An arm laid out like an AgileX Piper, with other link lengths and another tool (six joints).
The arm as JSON. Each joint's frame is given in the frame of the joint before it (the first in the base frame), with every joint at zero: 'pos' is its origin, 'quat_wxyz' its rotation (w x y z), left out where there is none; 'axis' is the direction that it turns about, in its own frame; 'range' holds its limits. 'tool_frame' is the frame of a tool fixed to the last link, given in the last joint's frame.
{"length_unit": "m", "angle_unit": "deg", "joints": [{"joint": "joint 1", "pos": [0.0, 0.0, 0.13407], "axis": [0.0, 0.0, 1.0], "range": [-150.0, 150.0]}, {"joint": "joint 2", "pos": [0.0, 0.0, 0.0], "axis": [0.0, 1.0, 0.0], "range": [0.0, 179.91]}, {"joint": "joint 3", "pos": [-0.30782, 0.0, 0.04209], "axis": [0.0, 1.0, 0.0], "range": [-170.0, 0.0]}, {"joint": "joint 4", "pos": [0.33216, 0.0, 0.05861], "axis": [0.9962, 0.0, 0.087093], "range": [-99.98, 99.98]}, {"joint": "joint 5", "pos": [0.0, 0.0, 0.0], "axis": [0.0, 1.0, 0.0], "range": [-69.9, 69.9]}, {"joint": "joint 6", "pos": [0.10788, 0.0, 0.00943], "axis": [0.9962, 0.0, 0.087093], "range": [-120.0, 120.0]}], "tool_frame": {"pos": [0.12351, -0.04, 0.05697], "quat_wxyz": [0.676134, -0.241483, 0.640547, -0.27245]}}
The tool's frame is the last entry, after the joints.
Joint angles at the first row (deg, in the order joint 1, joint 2, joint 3, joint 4, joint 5, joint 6):
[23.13 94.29 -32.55 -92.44 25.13 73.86]
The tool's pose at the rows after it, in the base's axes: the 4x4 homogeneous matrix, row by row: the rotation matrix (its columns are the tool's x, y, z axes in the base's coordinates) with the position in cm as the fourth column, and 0 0 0 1 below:
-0.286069, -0.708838, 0.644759, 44.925; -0.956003, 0.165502, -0.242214, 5.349; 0.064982, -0.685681, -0.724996, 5.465; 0, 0, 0, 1
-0.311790, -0.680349, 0.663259, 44.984; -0.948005, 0.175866, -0.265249, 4.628; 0.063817, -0.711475, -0.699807, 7.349; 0, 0, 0, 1
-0.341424, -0.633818, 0.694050, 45.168; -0.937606, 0.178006, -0.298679, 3.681; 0.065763, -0.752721, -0.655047, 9.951; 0, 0, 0, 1
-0.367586, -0.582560, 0.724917, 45.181; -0.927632, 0.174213, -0.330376, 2.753; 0.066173, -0.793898, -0.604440, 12.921; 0, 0, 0, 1
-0.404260, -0.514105, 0.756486, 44.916; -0.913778, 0.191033, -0.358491, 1.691; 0.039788, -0.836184, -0.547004, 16.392; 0, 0, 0, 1
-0.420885, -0.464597, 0.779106, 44.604; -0.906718, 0.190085, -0.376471, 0.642; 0.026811, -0.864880, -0.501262, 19.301; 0, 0, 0, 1
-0.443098, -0.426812, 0.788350, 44.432; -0.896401, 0.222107, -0.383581, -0.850; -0.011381, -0.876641, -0.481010, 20.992; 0, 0, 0, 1
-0.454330, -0.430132, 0.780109, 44.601; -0.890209, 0.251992, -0.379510, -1.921; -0.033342, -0.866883, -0.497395, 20.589; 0, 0, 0, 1
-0.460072, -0.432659, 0.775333, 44.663; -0.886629, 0.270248, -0.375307, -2.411; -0.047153, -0.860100, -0.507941, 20.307; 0, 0, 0, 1
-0.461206, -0.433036, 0.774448, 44.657; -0.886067, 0.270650, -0.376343, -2.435; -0.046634, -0.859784, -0.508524, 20.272; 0, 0, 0, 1
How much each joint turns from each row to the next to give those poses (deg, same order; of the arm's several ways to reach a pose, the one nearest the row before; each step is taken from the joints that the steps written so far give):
[0.00 -2.53 0.00 2.97 1.64 -2.92]
[0.00 -2.44 0.06 1.74 1.90 -1.57]
[0.00 -2.77 -0.01 -0.05 2.88 -0.32]
[0.00 -3.32 0.00 0.05 2.87 -0.97]
[0.00 -4.05 0.00 0.05 2.77 -0.01]
[-0.81 -3.75 0.00 0.07 1.26 -1.70]
[-2.28 -2.56 0.00 0.00 -1.02 -0.14]
[-2.45 -0.02 0.00 0.34 -2.38 0.00]
[-1.18 0.03 0.00 0.40 -1.30 0.00]
[0.00 0.04 0.00 0.04 0.06 0.00]

